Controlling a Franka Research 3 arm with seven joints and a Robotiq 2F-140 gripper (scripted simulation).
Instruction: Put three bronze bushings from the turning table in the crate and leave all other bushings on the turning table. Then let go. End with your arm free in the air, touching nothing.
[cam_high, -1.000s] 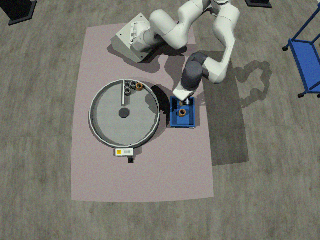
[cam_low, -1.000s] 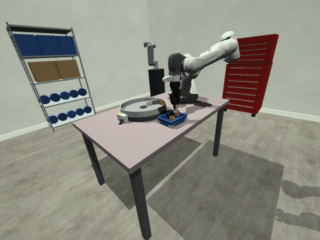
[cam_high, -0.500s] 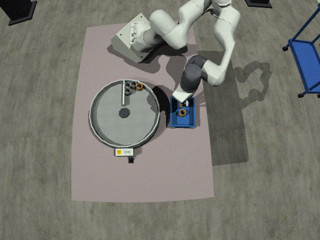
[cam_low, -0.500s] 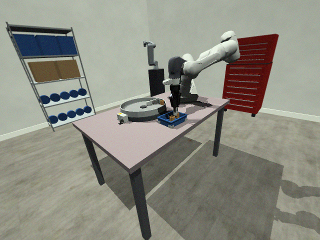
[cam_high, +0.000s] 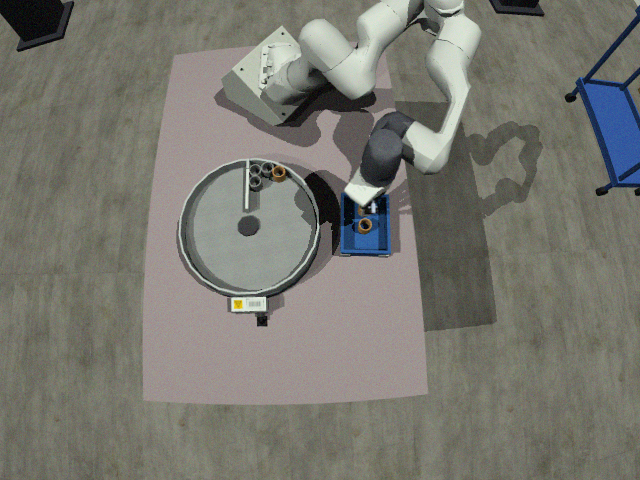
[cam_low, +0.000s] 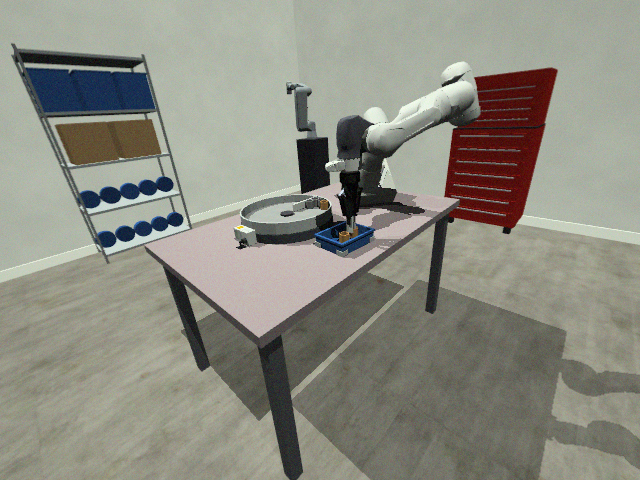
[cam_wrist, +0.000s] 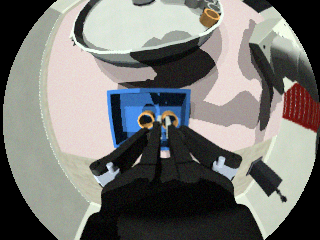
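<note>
My hand is 50 mm above the blue crate, 40 mm short of it and 10 mm to the left of it. Round my hand: turning table: 350 mm to the right, 20 mm below.
</note>
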